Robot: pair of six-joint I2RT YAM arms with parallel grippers.
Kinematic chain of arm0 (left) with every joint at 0, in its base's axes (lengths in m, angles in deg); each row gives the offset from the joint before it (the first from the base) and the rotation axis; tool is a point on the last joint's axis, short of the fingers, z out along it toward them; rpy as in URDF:
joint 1: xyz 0 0 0.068 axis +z
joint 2: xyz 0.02 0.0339 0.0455 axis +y
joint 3: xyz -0.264 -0.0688 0 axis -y
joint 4: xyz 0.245 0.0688 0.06 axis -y
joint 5: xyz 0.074 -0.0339 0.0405 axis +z
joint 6: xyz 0.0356 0 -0.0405 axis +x
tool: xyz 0 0 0 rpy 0 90 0
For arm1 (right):
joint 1: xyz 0 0 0.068 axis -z
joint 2: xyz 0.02 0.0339 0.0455 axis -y
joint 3: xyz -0.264 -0.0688 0 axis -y
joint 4: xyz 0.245 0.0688 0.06 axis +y
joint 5: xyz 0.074 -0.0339 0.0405 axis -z
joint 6: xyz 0.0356 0 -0.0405 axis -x
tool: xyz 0 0 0 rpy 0 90 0
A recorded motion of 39 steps. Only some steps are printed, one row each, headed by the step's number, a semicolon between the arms.
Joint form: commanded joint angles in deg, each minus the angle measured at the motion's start. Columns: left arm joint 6, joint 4, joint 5, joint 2, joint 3, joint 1; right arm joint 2, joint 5, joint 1, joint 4, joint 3, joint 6.
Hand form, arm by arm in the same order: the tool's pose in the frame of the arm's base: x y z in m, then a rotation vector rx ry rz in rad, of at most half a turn. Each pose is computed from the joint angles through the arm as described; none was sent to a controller.
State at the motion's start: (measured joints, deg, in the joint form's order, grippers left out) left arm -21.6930 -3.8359 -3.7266 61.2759 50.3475 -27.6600; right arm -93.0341 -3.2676 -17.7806 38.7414 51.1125 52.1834
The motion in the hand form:
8: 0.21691 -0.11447 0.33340 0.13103 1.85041 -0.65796; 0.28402 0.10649 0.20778 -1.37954 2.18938 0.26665
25: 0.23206 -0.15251 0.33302 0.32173 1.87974 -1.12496; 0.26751 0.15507 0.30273 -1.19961 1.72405 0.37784
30: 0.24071 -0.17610 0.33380 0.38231 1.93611 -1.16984; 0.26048 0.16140 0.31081 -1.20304 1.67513 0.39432
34: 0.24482 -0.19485 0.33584 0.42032 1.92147 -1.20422; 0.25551 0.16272 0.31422 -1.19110 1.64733 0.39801
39: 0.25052 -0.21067 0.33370 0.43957 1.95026 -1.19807; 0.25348 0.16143 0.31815 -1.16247 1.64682 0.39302
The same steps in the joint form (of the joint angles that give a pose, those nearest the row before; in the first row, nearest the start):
8: -0.16 0.23 0.41 -1.51 -0.42 0.32; 5.00 -14.51 -0.72 -8.04 5.96 -10.77
25: -9.09 6.51 -20.70 6.68 3.09 -2.61; 14.89 -18.39 -9.88 -23.97 10.28 -22.41
30: -9.12 4.00 -21.97 11.79 7.77 -5.56; 16.07 -18.44 -11.54 -25.21 10.31 -23.00
34: -9.54 5.77 -21.89 15.01 10.18 -8.04; 17.25 -18.15 -12.25 -26.73 9.49 -23.65
39: -9.18 4.65 -20.83 18.35 12.99 -9.81; 18.05 -17.31 -12.32 -27.22 9.37 -24.79

